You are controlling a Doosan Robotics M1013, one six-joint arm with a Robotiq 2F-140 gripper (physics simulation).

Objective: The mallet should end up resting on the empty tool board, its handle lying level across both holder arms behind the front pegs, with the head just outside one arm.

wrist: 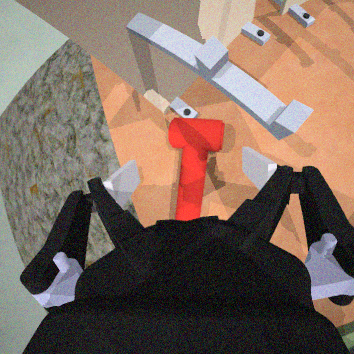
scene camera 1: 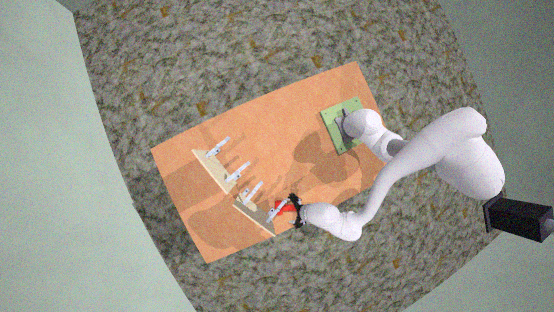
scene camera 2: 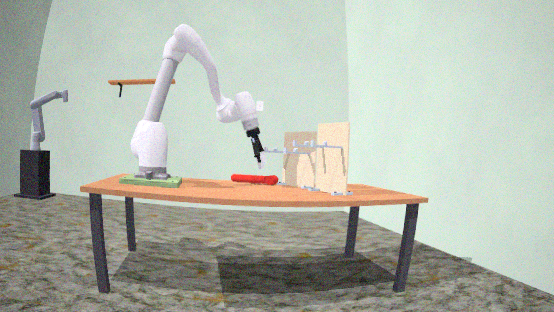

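Where they show: gripper, between the fingertips: (wrist: 188,164) (scene camera 1: 288,210) (scene camera 2: 263,166); arm's base, origin of its link: (scene camera 1: 350,126) (scene camera 2: 152,177).
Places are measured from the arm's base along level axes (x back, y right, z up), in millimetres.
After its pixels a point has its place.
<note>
The red mallet (scene camera 1: 286,208) @[x -604, y -317, z 19 mm] (scene camera 2: 254,178) @[x -552, y -319, z 3 mm] (wrist: 192,175) @[x -583, y -323, z 19 mm] lies flat on the table, its head toward the tool boards; in the wrist view my gripper body hides the handle's rear end. My gripper (scene camera 1: 294,210) @[x -597, y -313, z 74 mm] (scene camera 2: 260,165) @[x -597, y -313, z 74 mm] (wrist: 188,164) @[x -597, y -313, z 74 mm] is open and empty, above the mallet, with the handle between its fingertips in the wrist view. One tool board (scene camera 1: 259,220) @[x -759, y -255, z 217 mm] (scene camera 2: 299,137) @[x -773, y -228, z 237 mm] (wrist: 95,35) @[x -718, y -331, z 176 mm] stands upright beyond the mallet's head, and a second tool board (scene camera 1: 212,170) @[x -866, y 76, z 253 mm] (scene camera 2: 333,135) @[x -869, y 84, z 244 mm] stands beside it. Both have pegged holder arms; I see no tool on them. One holder arm (wrist: 175,42) @[x -683, y -275, z 159 mm] crosses ahead of the fingers.
The wooden table (scene camera 1: 280,115) @[x -408, y 239, z -26 mm] (scene camera 2: 200,195) @[x -274, y 359, z -26 mm] carries the boards and the green base plate (scene camera 1: 330,122) @[x -122, y 76, z 0 mm] (scene camera 2: 172,182) @[x -133, y 168, z -2 mm] of my arm. Small foot blocks (wrist: 256,33) @[x -792, y -127, z -14 mm] (wrist: 186,107) @[x -701, y -300, z -15 mm] sit on the table by the boards. A wall shelf (scene camera 2: 135,81) and a small arm on a black pedestal (scene camera 2: 35,172) stand apart.
</note>
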